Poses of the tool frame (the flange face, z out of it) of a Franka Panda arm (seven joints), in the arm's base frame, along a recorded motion.
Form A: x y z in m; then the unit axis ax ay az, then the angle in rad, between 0 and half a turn.
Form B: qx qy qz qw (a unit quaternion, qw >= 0); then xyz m. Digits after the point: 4 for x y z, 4 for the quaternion.
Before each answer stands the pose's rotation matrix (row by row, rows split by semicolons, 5 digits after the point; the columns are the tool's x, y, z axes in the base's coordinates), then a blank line. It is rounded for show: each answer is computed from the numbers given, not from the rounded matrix.
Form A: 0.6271 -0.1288 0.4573 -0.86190 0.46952 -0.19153 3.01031
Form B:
0.48795 -0.78080 0.39020; -0.83095 -0.55240 -0.06625; 0.26727 -0.29191 -0.91834

-0.8600 0.4685 -0.1911 0.0656 0.6271 -0.1288 0.4573
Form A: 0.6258 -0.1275 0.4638 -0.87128 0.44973 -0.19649 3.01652
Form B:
0.52015 -0.75611 0.39716; -0.80514 -0.58925 -0.06736; 0.28496 -0.28474 -0.91527

-0.8696 0.4489 -0.1961 0.0625 0.6258 -0.1275 0.4638
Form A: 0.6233 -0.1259 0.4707 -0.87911 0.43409 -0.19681 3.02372
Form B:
0.54724 -0.73743 0.39588; -0.78372 -0.61750 -0.06689; 0.29378 -0.27366 -0.91586

-0.8776 0.4333 -0.1965 0.0589 0.6233 -0.1259 0.4707
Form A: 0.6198 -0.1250 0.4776 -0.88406 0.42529 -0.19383 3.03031
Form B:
0.56447 -0.72811 0.38888; -0.77116 -0.63319 -0.06618; 0.29442 -0.26253 -0.91891

-0.8827 0.4246 -0.1935 0.0556 0.6198 -0.1250 0.4776
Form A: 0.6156 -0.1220 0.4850 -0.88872 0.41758 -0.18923 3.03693
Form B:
0.58079 -0.72042 0.37905; -0.75996 -0.64674 -0.06476; 0.29180 -0.25045 -0.92311

-0.8875 0.4170 -0.1890 0.0523 0.6156 -0.1220 0.4850
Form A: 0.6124 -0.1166 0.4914 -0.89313 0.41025 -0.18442 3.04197
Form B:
0.59637 -0.71266 0.36941; -0.74934 -0.65927 -0.06211; 0.28780 -0.23977 -0.92719

-0.8920 0.4097 -0.1842 0.0498 0.6124 -0.1166 0.4914
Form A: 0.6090 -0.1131 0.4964 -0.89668 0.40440 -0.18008 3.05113
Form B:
0.60887 -0.70748 0.35882; -0.74002 -0.66950 -0.06435; 0.28575 -0.22636 -0.93119

-0.8958 0.4040 -0.1799 0.0452 0.6090 -0.1131 0.4964
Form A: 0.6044 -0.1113 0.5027 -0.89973 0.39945 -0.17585 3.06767
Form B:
0.61955 -0.70483 0.34551; -0.73080 -0.67858 -0.07385; 0.28650 -0.20675 -0.93551

-0.8991 0.3992 -0.1757 0.0370 0.6044 -0.1113 0.5027
